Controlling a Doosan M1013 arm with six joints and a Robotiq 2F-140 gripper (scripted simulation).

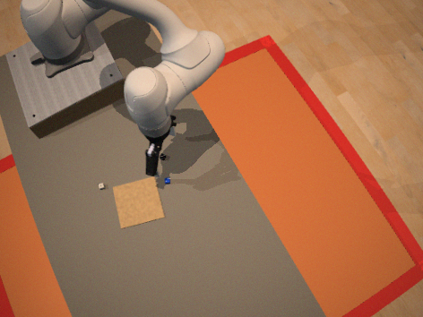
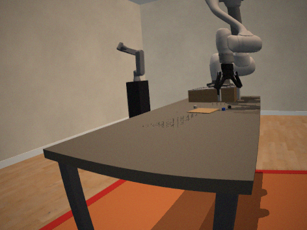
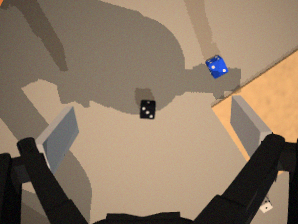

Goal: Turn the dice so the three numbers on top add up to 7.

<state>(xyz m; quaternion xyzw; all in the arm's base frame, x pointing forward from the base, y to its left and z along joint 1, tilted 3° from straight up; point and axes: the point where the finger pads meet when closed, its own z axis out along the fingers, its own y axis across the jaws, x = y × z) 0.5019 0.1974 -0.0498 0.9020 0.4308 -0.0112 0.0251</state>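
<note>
Right now the black die is 5 cm below my hand, 1 cm to the right of it and 1 cm behind it. Also, from my hand: tan mat (13 cm to the right, 10 cm ahead, 6 cm below); white die (23 cm to the right, 5 cm below, 1 cm ahead); blue die (7 cm ahead, 5 cm below, 2 cm to the right).
</note>
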